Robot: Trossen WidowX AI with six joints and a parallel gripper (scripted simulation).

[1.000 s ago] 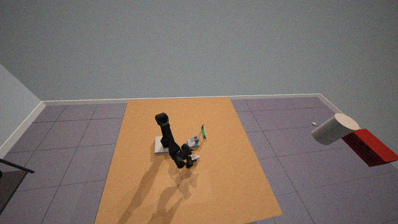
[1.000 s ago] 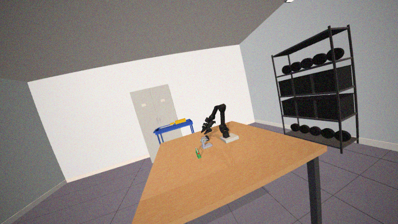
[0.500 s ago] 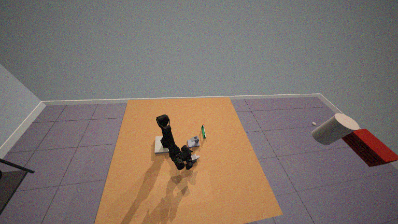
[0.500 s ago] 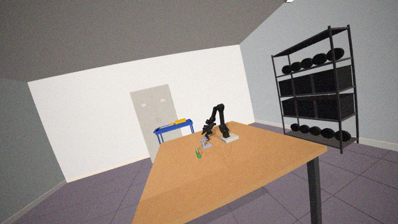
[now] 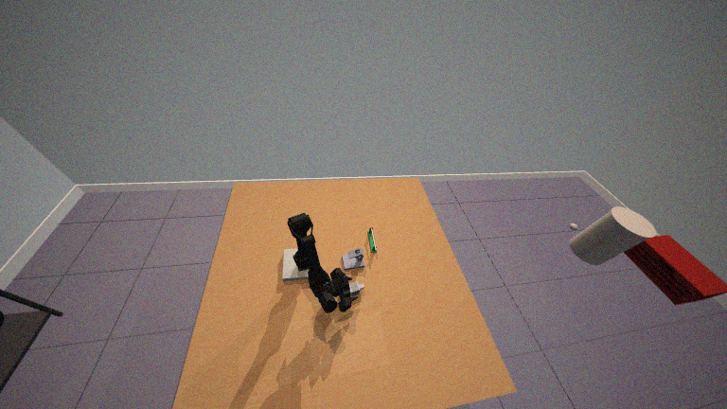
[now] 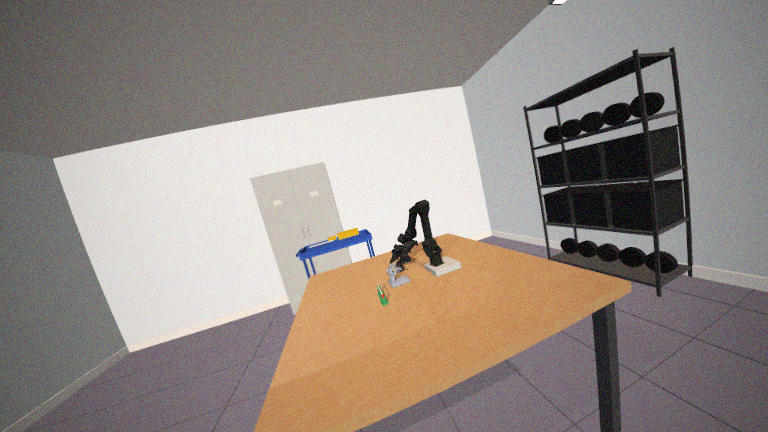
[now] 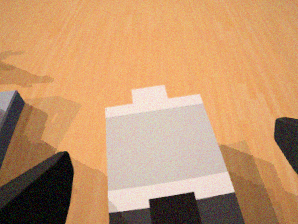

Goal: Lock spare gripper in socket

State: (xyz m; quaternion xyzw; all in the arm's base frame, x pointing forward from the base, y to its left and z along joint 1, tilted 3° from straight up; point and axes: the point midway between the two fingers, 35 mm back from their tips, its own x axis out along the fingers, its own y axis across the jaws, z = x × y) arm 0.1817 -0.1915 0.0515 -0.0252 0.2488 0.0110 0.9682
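Now: gripper tip 1 cm to the right of the spare gripper and 2 cm above it. Also, from my gripper tip: grey mount: 5 cm ahead, 16 cm to the left; then green strip: 18 cm ahead, 26 cm to the left, 3 cm below.
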